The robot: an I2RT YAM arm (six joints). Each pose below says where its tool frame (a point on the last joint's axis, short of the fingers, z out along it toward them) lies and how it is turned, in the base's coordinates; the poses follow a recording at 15 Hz.
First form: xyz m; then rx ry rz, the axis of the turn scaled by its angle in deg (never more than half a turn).
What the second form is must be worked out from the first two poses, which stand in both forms.
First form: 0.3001 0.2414 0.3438 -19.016 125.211 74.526
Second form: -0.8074 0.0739 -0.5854 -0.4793 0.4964 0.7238 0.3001 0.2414 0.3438
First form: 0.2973 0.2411 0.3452 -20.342 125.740 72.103
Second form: -0.7972 0.0540 -0.6013 -0.4917 0.5199 0.6986 0.2973 0.2411 0.3452
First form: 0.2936 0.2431 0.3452 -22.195 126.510 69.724
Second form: -0.7882 0.0251 -0.6148 -0.5064 0.5412 0.6713 0.2936 0.2431 0.3452
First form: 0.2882 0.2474 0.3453 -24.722 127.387 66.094
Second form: -0.7728 -0.0148 -0.6345 -0.5273 0.5714 0.6289 0.2882 0.2474 0.3453
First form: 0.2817 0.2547 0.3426 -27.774 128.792 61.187
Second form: -0.7552 -0.0688 -0.6518 -0.5488 0.6102 0.5714 0.2817 0.2547 0.3426
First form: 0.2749 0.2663 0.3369 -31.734 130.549 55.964
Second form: -0.7378 -0.1393 -0.6605 -0.5744 0.6435 0.5059 0.2749 0.2663 0.3369
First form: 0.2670 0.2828 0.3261 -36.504 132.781 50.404
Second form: -0.7215 -0.2247 -0.6549 -0.6027 0.6694 0.4343 0.2670 0.2828 0.3261
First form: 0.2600 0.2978 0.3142 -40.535 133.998 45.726
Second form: -0.7018 -0.2932 -0.6492 -0.6290 0.6830 0.3713 0.2600 0.2978 0.3142
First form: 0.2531 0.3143 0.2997 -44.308 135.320 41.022
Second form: -0.6843 -0.3591 -0.6346 -0.6510 0.6929 0.3100 0.2531 0.3143 0.2997
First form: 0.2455 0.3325 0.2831 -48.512 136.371 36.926
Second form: -0.6643 -0.4257 -0.6144 -0.6775 0.6901 0.2545 0.2455 0.3325 0.2831
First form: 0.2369 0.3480 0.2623 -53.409 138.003 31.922
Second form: -0.6441 -0.5030 -0.5764 -0.7050 0.6828 0.1920 0.2369 0.3480 0.2623
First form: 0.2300 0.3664 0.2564 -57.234 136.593 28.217
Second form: -0.6027 -0.5527 -0.5756 -0.7355 0.6645 0.1321 0.2300 0.3664 0.2564
